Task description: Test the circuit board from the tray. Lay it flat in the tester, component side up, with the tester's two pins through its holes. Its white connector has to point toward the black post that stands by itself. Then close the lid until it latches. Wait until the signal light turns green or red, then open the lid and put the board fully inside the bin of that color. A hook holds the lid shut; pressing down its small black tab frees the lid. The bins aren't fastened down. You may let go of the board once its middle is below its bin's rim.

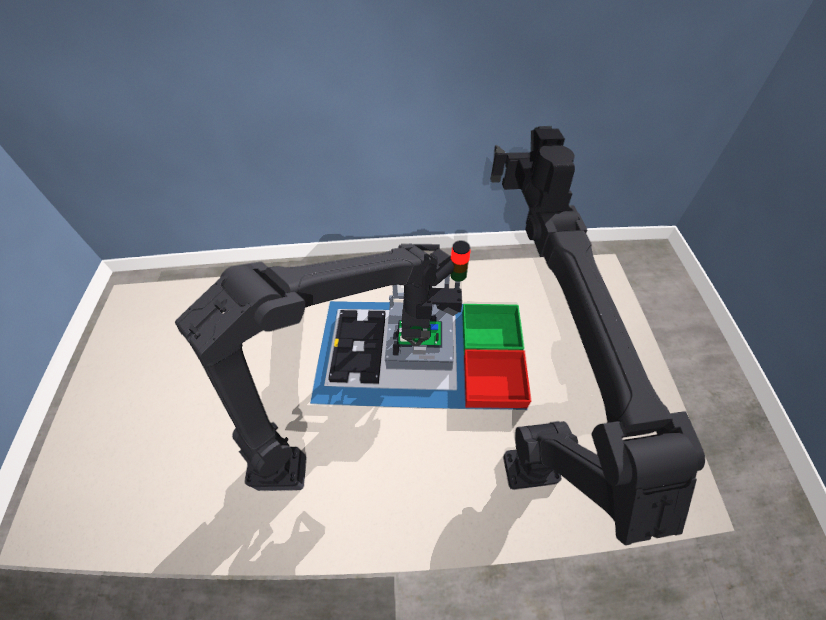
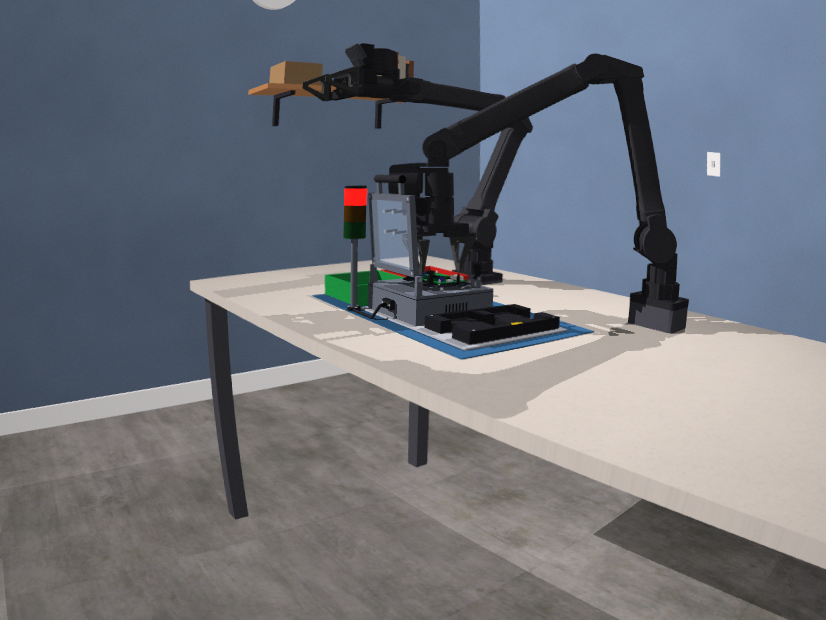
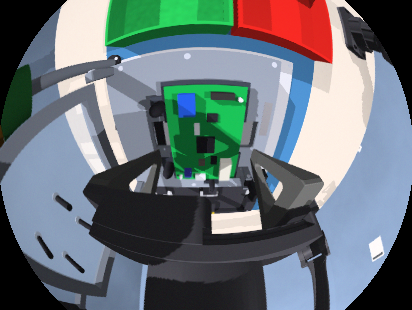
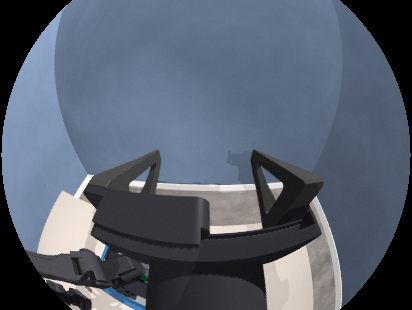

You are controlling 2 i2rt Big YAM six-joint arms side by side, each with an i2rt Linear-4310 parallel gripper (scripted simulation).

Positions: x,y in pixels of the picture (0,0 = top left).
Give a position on a red bin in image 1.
495,376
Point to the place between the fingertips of the right gripper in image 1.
517,147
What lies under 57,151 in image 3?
A clear lid.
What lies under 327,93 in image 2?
The right gripper.
